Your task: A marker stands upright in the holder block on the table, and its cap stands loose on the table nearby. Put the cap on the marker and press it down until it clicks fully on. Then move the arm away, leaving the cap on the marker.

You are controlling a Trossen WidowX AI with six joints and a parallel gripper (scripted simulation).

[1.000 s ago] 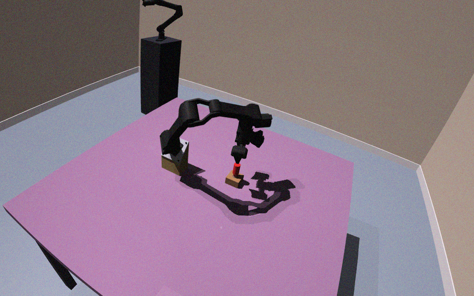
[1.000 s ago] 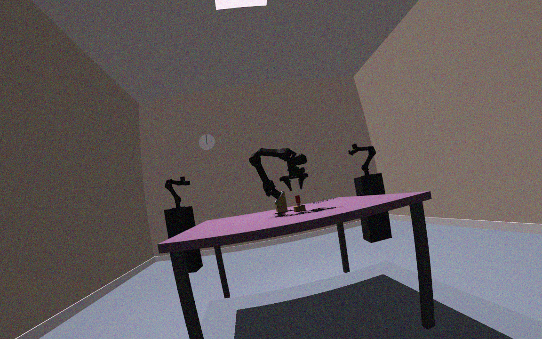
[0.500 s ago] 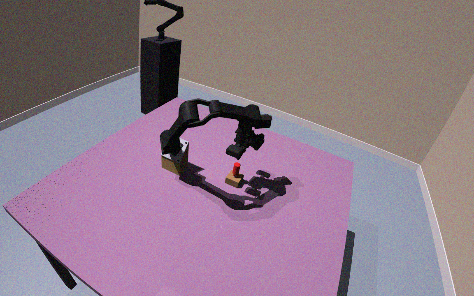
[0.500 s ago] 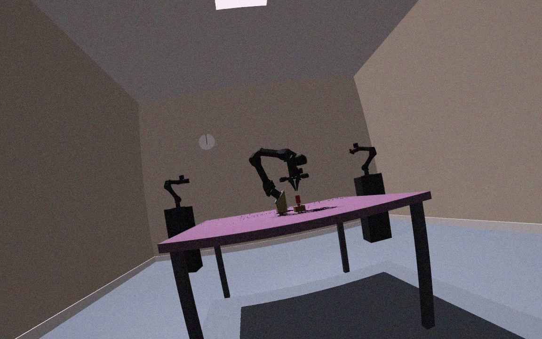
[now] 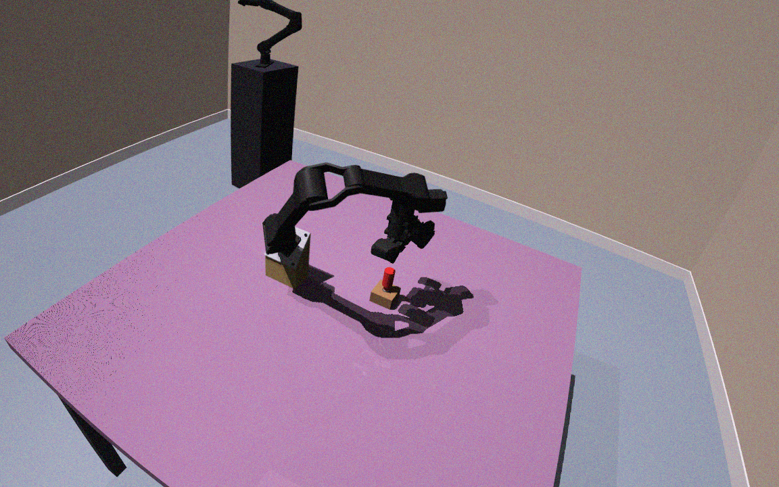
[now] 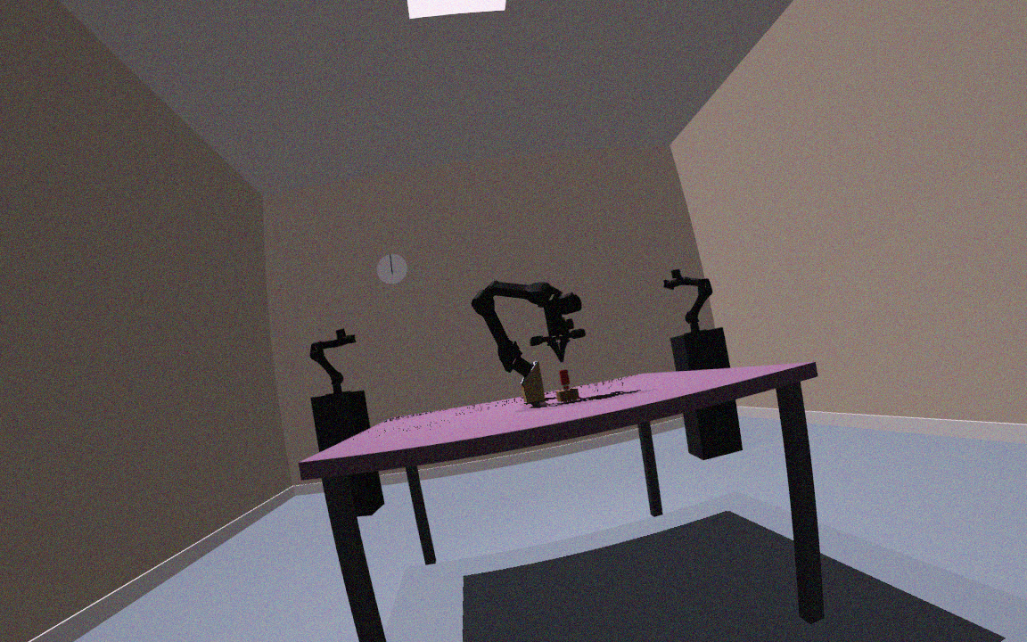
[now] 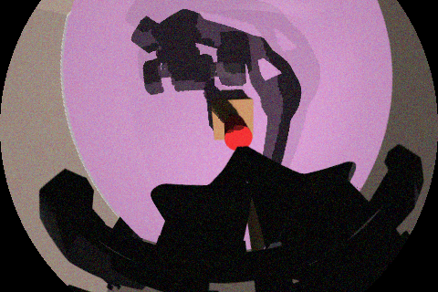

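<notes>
Now: the red cap 5 cm below my gripper tip.
</notes>
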